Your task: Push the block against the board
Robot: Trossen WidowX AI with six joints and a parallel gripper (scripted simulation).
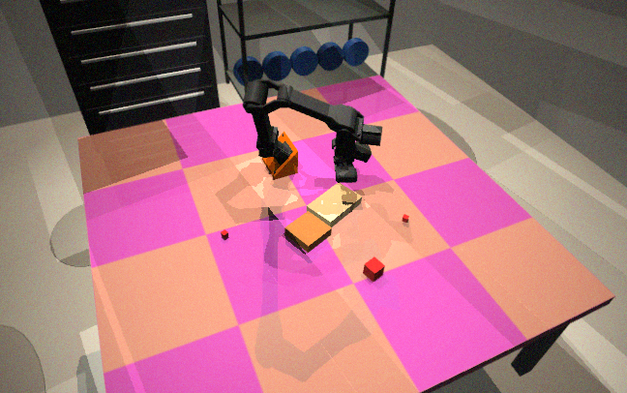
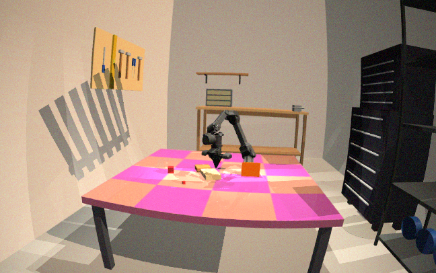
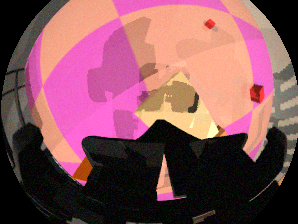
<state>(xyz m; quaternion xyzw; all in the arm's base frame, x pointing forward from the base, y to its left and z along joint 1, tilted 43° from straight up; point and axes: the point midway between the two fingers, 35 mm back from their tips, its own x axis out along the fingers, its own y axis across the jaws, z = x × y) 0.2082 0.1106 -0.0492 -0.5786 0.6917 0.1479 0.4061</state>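
My gripper tip is 40 mm short of the board, 40 mm to the left of it and 60 mm above it. Round my gripper tip: square block 110 mm ahead, 170 mm to the right, 60 mm below; then red cube 310 mm ahead, 60 mm to the right, 50 mm below.
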